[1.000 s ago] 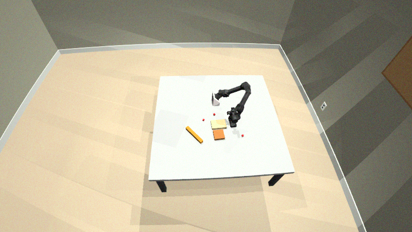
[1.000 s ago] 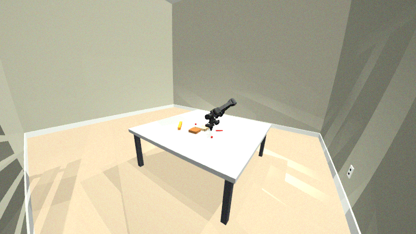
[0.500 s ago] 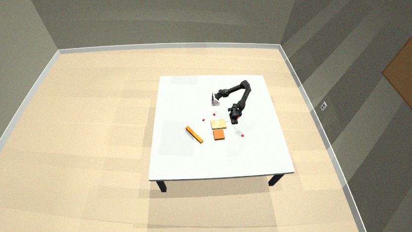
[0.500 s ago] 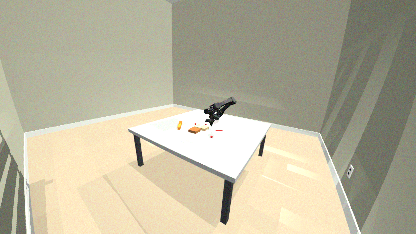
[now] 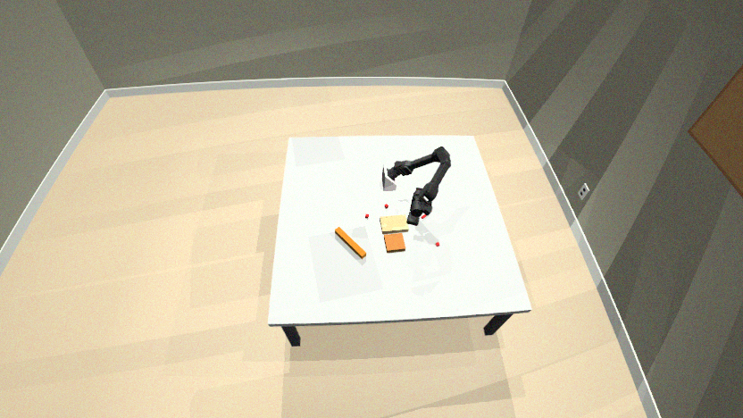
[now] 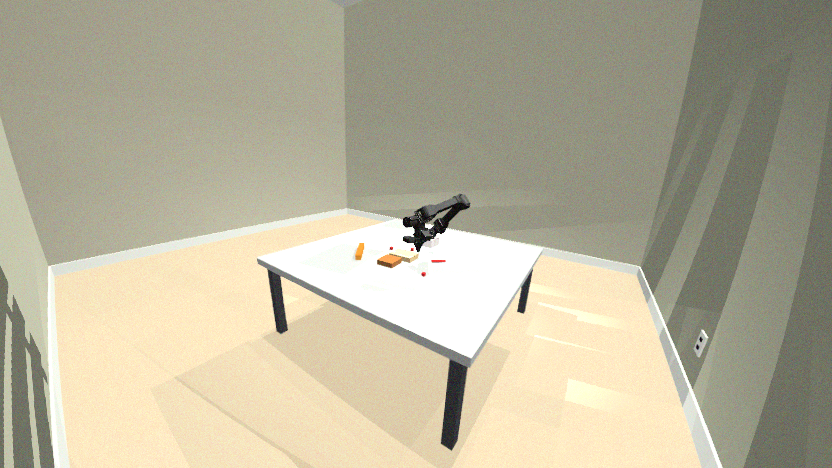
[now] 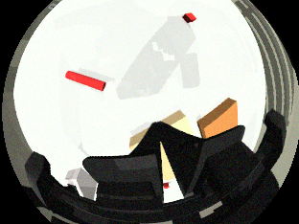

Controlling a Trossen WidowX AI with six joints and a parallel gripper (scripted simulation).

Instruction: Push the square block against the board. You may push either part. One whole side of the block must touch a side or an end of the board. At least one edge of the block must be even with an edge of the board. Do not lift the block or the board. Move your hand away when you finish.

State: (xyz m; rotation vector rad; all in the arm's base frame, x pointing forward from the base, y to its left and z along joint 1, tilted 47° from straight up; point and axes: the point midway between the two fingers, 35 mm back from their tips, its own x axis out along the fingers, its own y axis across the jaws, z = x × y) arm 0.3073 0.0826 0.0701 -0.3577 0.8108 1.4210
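Right now my gripper tip is 100 mm to the left of the cream block and 50 mm above it. Also, from my gripper tip: short red stick 70 mm behind, 90 mm to the left, 50 mm below; then long orange board 120 mm ahead, 340 mm to the right, 40 mm below; then orange square block 120 mm ahead, 110 mm to the right, 50 mm below.
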